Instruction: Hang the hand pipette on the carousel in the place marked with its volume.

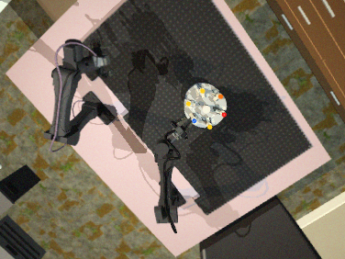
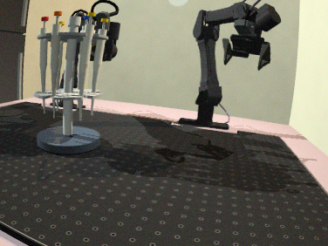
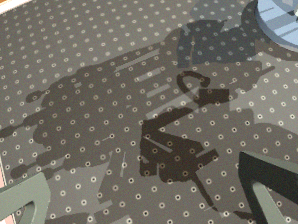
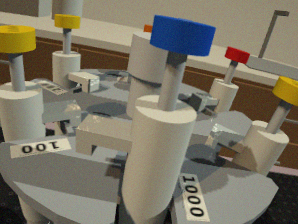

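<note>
My right gripper is now 3 cm above the pipette and 1 cm to the right of it.
</note>
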